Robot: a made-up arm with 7 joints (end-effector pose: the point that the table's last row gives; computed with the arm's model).
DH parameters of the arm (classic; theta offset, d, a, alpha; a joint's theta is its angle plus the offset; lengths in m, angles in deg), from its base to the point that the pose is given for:
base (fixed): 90 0.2 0 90
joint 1: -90 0.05 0.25 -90
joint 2: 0 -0.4 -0.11 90
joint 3: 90 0.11 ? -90
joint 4: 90 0.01 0.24 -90
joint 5: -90 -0.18 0.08 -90
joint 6: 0 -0.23 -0.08 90
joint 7: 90 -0.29 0.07 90
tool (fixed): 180 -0.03 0 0
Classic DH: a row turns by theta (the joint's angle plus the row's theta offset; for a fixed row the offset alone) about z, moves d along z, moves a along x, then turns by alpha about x.
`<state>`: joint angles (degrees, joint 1 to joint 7).
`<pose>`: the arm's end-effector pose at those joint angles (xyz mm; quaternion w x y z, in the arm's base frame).
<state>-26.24 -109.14 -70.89 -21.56 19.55 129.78 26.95</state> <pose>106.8 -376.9 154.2 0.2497 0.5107 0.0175 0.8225</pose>
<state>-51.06 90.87 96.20 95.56 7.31 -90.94 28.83</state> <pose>262.8 -559.1 797.0 0.3856 0.8923 -0.1896 -0.1382</pose>
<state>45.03 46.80 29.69 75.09 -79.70 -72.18 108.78</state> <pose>9.4 63.1 330.3 0.7371 0.6240 0.2470 -0.0796</pose>
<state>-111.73 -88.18 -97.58 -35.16 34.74 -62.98 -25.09</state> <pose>738.0 -106.3 410.3 0.0176 0.6687 0.5470 -0.5033</pose>
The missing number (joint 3, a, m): 0.28
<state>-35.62 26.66 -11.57 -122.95 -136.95 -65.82 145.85</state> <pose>398.9 -650.1 -352.7 0.1306 0.4574 0.0091 0.8795</pose>
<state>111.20 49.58 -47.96 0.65 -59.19 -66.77 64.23</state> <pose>-146.2 646.3 507.4 0.7233 0.5783 0.3722 -0.0624</pose>
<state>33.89 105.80 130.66 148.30 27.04 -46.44 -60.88</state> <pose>-196.0 -297.5 -313.0 0.4712 0.6655 -0.4272 0.3905</pose>
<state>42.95 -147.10 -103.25 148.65 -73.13 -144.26 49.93</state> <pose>211.7 -333.3 -259.7 0.4107 0.2878 -0.1851 -0.8451</pose>
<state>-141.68 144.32 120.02 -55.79 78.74 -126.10 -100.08</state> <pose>524.9 393.7 1311.5 0.7074 -0.3429 -0.4845 -0.3839</pose>
